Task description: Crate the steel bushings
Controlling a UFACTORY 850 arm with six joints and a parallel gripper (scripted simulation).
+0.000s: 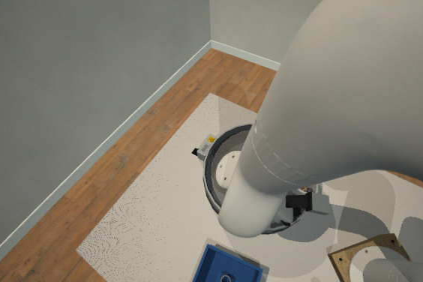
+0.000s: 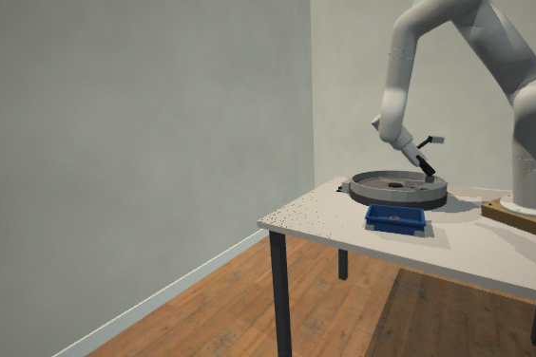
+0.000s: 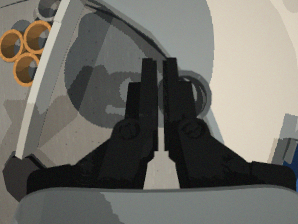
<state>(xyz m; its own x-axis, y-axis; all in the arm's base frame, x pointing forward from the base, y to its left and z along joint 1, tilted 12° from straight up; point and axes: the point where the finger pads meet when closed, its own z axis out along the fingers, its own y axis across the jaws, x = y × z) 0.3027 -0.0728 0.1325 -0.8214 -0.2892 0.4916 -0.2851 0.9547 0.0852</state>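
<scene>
The blue crate lies 100 mm ahead of my hand, 260 mm to the left of it and 140 mm below it. Round my hand: grey turning table (130 mm ahead, 120 mm to the right, 110 mm below).
</scene>
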